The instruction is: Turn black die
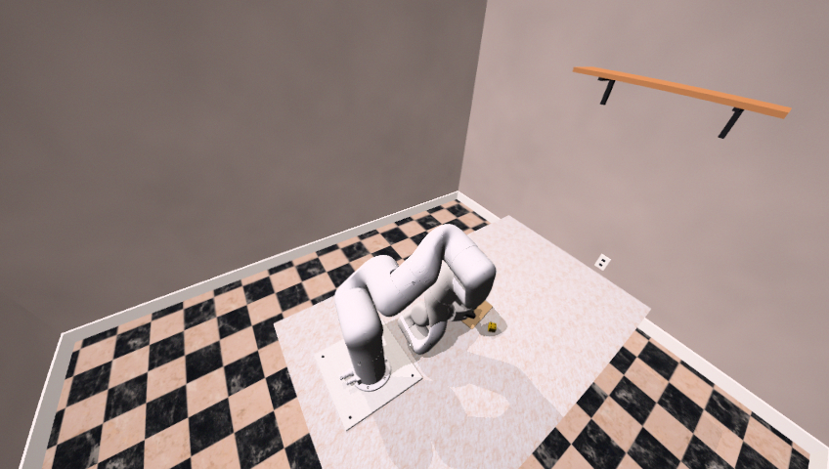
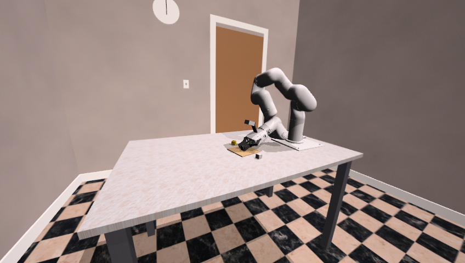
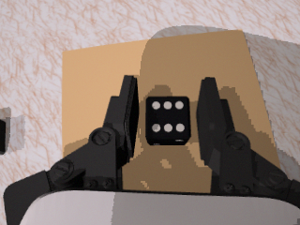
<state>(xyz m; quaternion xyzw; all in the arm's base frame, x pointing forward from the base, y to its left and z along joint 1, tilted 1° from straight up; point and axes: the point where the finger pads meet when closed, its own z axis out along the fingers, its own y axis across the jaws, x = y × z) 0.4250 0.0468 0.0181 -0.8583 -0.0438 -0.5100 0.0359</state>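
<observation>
My gripper is now 1 cm above the black die. The rest, counted from my hand: white die 13 cm to the left, 3 cm behind, 2 cm below; then tan mat 3 cm below; then yellow die 12 cm to the right, 2 cm below, 1 cm ahead.
</observation>
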